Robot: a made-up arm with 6 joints.
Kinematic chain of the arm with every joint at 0, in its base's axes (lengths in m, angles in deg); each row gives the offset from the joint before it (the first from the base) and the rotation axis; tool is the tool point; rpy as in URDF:
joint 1: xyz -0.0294 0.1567 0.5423 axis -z
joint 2: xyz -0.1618 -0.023 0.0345 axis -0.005 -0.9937 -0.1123
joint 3: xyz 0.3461 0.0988 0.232 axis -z
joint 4: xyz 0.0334 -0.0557 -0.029 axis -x
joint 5: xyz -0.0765 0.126 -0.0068 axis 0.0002 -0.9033 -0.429
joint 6: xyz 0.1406 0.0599 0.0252 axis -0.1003 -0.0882 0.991
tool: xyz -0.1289 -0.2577 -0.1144 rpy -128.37 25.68 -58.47
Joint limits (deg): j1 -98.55..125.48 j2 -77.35..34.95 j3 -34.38..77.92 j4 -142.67..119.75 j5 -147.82..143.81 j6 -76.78..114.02
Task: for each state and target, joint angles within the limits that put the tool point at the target. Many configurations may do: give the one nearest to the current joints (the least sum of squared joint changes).
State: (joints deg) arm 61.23 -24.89 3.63 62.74 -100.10 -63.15
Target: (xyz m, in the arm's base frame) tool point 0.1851 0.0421 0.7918
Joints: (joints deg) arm 75.10 -9.27 9.57 48.33 -113.27 -56.26
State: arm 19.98 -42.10 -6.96 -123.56 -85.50 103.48
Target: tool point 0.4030 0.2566 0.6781
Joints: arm 25.09 -67.69 -22.92 -116.91 -106.29 77.90
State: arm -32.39 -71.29 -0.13 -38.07 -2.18 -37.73
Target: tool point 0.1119 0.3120 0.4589
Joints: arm 21.64 -77.35 4.21 -62.79 4.23 -37.83
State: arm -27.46 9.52 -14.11 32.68 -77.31 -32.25
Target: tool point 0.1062 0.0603 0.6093
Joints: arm 3.18 -12.26 10.40 27.01 -87.58 8.29
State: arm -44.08 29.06 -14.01 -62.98 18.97 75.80
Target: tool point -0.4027 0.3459 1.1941
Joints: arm -76.81 34.95 -34.38 -69.71 -20.62 114.02
